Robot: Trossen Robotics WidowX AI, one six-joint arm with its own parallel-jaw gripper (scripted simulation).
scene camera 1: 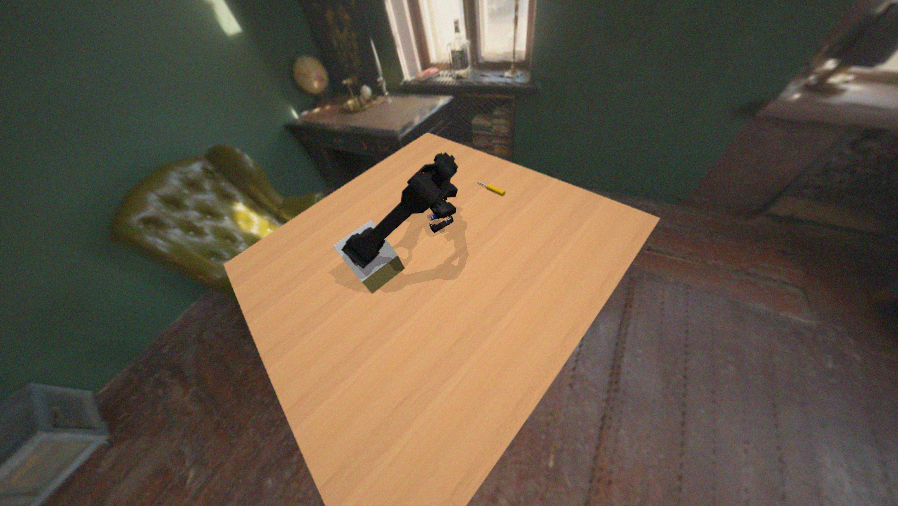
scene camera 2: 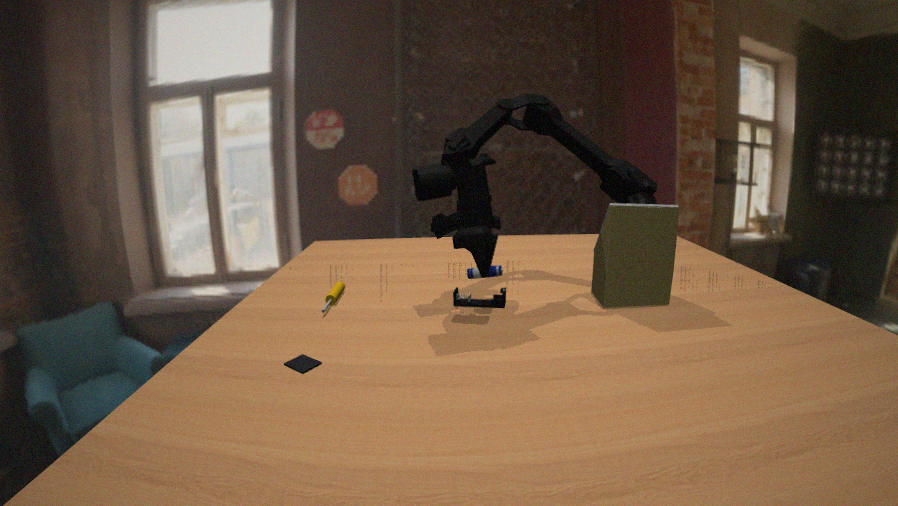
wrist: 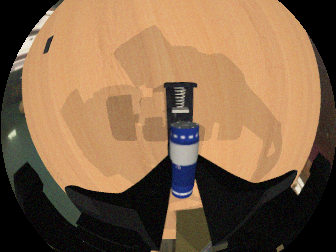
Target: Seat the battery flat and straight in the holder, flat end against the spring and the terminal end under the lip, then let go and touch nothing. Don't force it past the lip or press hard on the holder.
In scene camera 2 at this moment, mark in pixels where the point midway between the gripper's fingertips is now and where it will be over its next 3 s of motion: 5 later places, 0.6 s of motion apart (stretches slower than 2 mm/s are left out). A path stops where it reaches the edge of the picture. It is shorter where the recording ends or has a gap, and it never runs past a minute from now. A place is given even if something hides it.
The gripper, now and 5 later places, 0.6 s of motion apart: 485,275; 489,285; 488,288; 489,291; 486,292; 483,292
